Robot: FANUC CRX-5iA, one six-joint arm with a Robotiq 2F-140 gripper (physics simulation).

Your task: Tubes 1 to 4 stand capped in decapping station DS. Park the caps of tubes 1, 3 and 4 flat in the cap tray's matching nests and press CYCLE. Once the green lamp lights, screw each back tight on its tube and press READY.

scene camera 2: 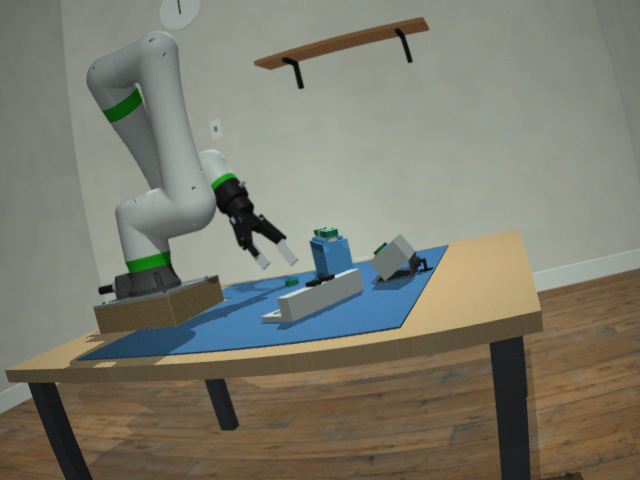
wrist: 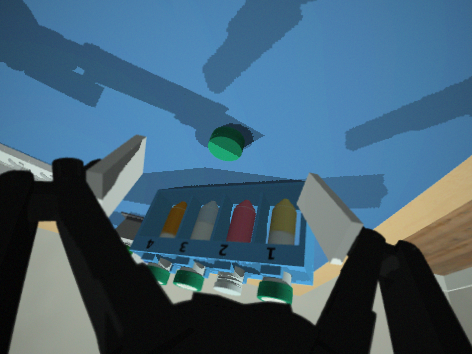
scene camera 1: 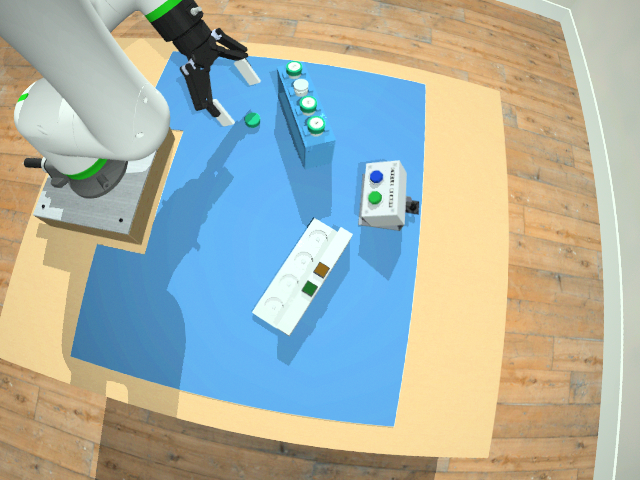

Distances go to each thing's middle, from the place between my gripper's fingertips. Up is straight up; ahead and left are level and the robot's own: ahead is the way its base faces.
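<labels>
The grey button box [scene camera 1: 389, 214] is 10 mm below my hand. Measured from that same hand, the box is also 340 mm ahead of it and 180 mm to the right of it.
</labels>
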